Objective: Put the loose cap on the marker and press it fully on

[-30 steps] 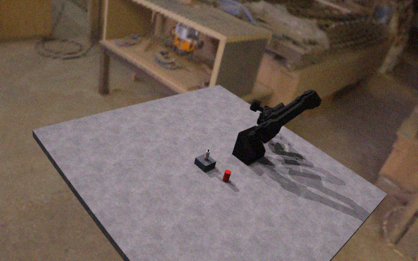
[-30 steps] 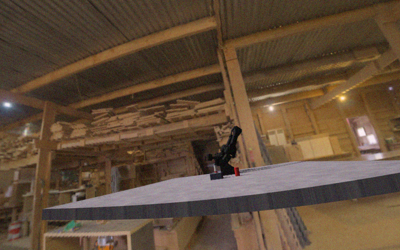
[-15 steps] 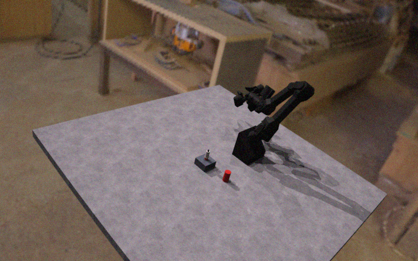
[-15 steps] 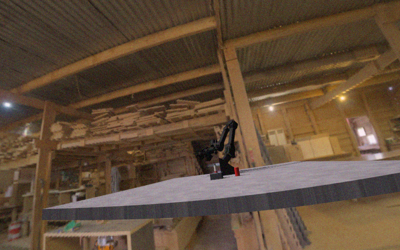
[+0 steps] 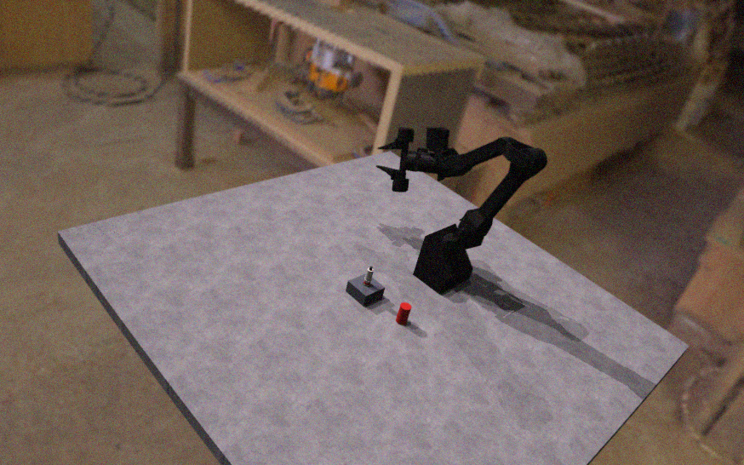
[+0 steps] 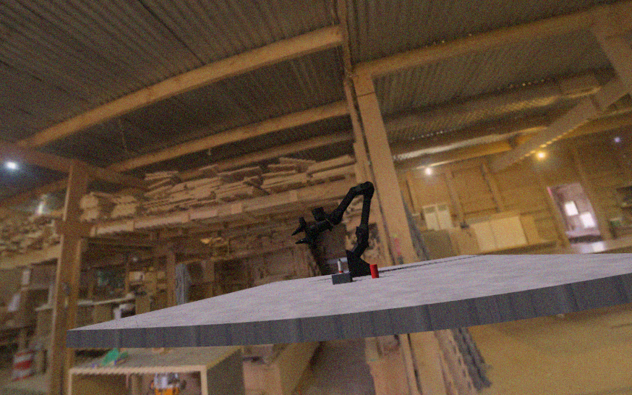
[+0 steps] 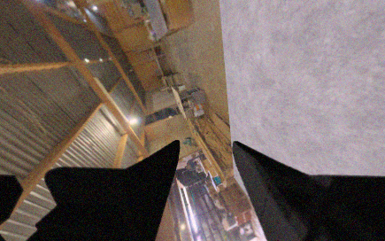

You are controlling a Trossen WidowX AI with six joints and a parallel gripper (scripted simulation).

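Now: gripper tip 25 cm short of the red cap, 39 cm to the right of it and 21 cm above it.
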